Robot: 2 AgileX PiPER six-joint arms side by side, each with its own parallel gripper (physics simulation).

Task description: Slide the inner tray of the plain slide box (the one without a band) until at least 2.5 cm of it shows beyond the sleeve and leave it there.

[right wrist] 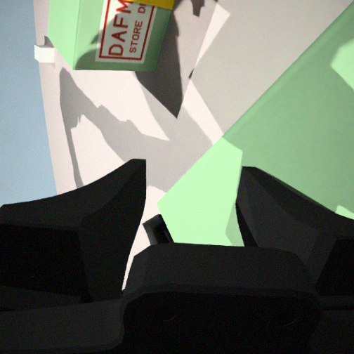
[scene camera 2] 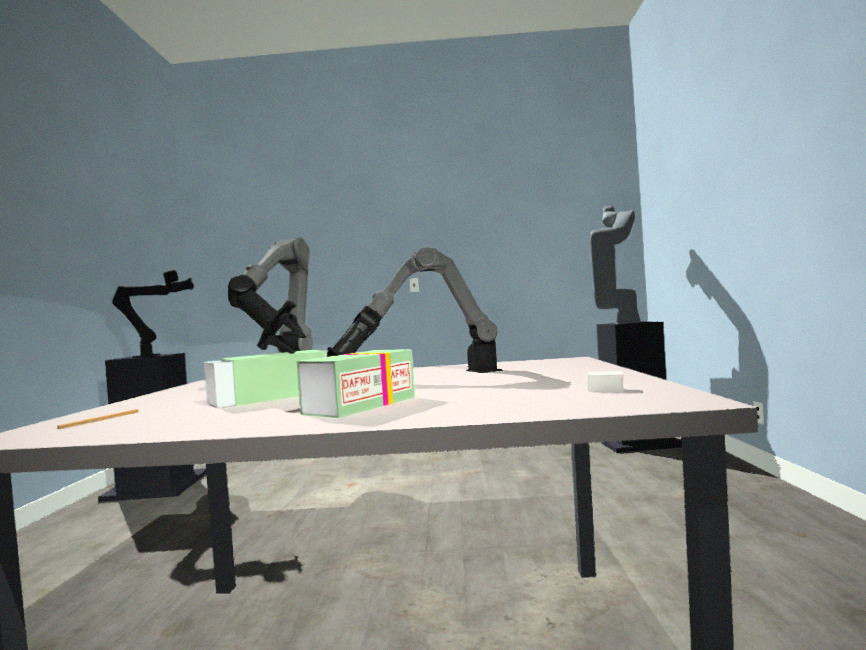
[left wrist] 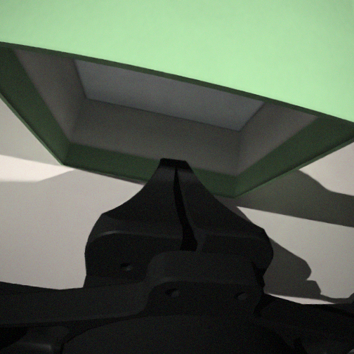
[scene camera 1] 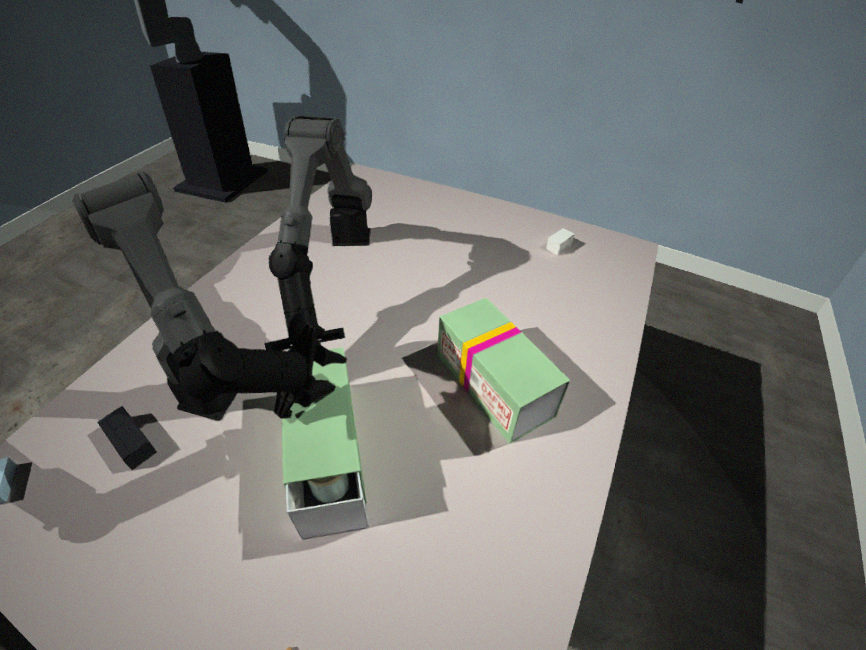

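Observation:
The plain slide box's green sleeve (scene camera 1: 320, 447) (scene camera 2: 269, 377) (left wrist: 200, 35) (right wrist: 295, 130) lies on the table. Its pale inner tray (scene camera 1: 328, 519) (scene camera 2: 221, 383) sticks out of the end lower in scene camera 1 and holds a pale cylinder (scene camera 1: 328, 487). At the opposite end, the left wrist view shows the tray's wall (left wrist: 170, 95) recessed inside the sleeve. My left gripper (left wrist: 171, 175) (scene camera 2: 334, 350) is shut and empty, its tips at that opening's lower edge; whether they are inside is unclear. My right gripper (scene camera 1: 335, 374) (right wrist: 192, 182) is open and empty above the sleeve near that end.
The banded green box (scene camera 1: 517, 377) (scene camera 2: 360, 384) (right wrist: 85, 30) lies beside the plain one. A white block (scene camera 1: 559, 242) (scene camera 2: 605, 381) (right wrist: 45, 54) lies farther off. A dark block (scene camera 1: 127, 437) and a light blue block (scene camera 1: 8, 481) lie at the left. An orange stick (scene camera 2: 97, 419) lies on the table.

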